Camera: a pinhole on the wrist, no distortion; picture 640 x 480 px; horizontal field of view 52.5 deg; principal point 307.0 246.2 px. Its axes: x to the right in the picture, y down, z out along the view. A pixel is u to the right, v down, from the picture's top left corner.
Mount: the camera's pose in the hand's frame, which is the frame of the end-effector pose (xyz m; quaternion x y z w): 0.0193 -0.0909 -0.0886 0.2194 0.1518 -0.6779 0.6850
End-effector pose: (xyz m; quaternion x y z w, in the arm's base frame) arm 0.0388 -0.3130 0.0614 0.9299 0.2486 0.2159 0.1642
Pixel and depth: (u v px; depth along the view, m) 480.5 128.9 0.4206
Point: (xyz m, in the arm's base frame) -0.0877 -0.0735 -0.3098
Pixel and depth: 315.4 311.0 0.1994
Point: 0.0195 -0.1581 -0.0828
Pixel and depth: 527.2 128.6 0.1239
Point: -0.0481 -0.1627 -0.0160
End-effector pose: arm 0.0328 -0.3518 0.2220 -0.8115 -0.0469 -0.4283 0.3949
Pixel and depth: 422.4 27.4 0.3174
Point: -0.0670 -0.0191 0.2716
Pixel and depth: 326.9 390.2 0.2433
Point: 0.0534 -0.1313 0.3537
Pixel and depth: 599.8 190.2 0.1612
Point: -0.0610 -0.1815 0.3547
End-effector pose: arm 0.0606 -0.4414 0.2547 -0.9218 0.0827 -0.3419 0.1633
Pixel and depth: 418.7 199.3 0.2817
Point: 0.1366 -0.1474 0.2481
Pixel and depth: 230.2 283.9 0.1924
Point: 0.1353 -0.2654 0.2591
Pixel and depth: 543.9 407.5 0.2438
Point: 0.1717 -0.1652 0.3379
